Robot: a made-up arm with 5 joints.
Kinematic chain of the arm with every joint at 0, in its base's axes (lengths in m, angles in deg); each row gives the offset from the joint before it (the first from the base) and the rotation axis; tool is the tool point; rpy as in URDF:
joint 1: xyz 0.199 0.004 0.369 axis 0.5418 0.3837 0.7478
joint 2: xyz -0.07 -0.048 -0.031 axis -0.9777 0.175 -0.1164
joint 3: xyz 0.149 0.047 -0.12 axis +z
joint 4: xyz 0 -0.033 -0.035 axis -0.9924 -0.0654 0.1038
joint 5: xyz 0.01 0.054 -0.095 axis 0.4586 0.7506 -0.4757
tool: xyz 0.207 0.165 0.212 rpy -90 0 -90
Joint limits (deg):
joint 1: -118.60..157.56
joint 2: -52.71..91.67
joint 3: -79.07..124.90
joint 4: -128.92..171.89
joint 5: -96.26..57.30
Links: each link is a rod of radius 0.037 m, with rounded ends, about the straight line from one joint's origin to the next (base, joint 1, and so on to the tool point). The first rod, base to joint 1, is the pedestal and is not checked.
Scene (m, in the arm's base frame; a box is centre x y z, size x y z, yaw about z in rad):
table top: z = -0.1
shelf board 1: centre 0.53 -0.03 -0 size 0.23 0.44 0.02 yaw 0.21
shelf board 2: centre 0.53 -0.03 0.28 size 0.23 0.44 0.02 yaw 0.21
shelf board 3: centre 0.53 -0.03 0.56 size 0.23 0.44 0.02 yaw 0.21
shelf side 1: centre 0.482 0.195 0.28 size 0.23 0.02 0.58 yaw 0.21
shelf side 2: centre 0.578 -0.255 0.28 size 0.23 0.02 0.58 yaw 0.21
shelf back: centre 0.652 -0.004 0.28 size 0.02 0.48 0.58 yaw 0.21
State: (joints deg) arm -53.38 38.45 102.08 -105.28 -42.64
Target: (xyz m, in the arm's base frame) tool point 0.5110 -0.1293 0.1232
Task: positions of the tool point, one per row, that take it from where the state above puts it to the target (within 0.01 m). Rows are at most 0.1 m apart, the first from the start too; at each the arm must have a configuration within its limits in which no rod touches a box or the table.
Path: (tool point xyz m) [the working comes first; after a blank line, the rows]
Joints at the target: -37.71 49.92 118.94 -120.43 -17.68
Straight joint move there: touches shelf board 2.

1: 0.4547 -0.1191 0.4384
2: 0.4098 -0.1302 0.4421
3: 0.3663 -0.1357 0.4372
4: 0.3250 -0.1373 0.4252
5: 0.3484 -0.1791 0.3761
6: 0.3672 -0.1996 0.3010
7: 0.3697 -0.1938 0.2116
8: 0.3465 -0.1644 0.1232
9: 0.4071 -0.1584 0.1233
10: 0.4624 -0.1462 0.1240
11: 0.5110 -0.1293 0.1232

